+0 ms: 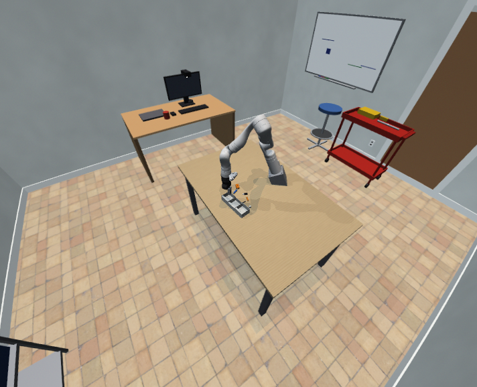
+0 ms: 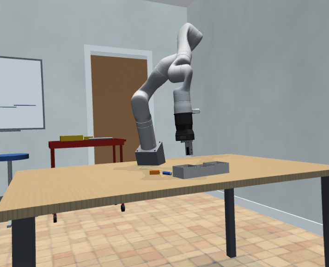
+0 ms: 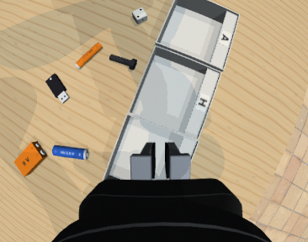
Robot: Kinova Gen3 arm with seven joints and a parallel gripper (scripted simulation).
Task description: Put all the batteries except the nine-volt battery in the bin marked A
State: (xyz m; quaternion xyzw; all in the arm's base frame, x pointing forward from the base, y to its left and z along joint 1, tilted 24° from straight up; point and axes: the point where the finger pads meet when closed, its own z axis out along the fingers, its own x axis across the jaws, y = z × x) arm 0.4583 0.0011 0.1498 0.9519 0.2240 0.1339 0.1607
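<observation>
The bin row lies 90 mm below my hand and 70 mm to the left of it. Also, from my hand: black bolt 100 mm below, 80 mm to the left, 80 mm behind; blue cylindrical battery 100 mm below, 100 mm behind, 50 mm to the right; orange cylindrical battery 130 mm behind, 100 mm below, 70 mm to the left.
</observation>
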